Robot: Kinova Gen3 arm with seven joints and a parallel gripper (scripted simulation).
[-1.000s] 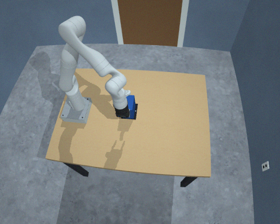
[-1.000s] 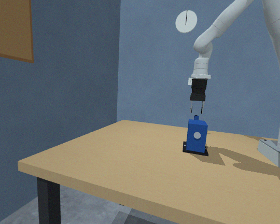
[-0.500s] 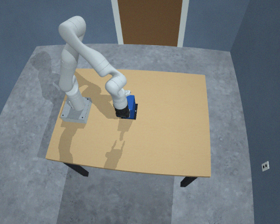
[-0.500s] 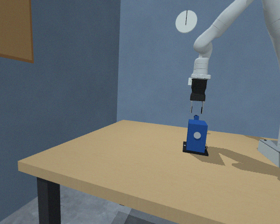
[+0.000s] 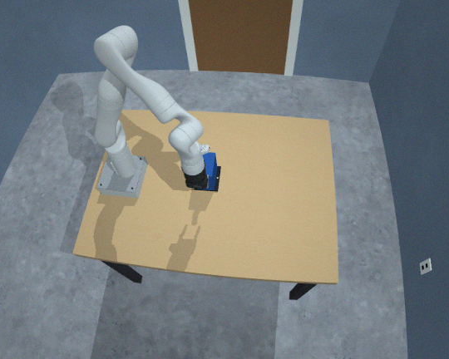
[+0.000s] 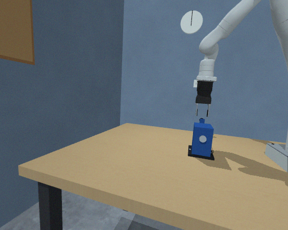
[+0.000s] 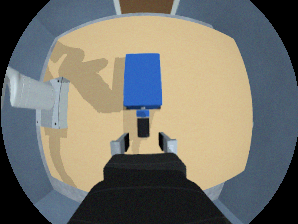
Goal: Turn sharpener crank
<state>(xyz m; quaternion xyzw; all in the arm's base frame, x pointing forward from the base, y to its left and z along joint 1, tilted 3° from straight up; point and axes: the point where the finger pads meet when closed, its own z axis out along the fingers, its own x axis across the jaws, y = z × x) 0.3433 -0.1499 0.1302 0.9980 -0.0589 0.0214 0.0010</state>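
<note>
Right now my hand is 4 cm above the dark crank handle and 2 cm to the right of it.
</note>
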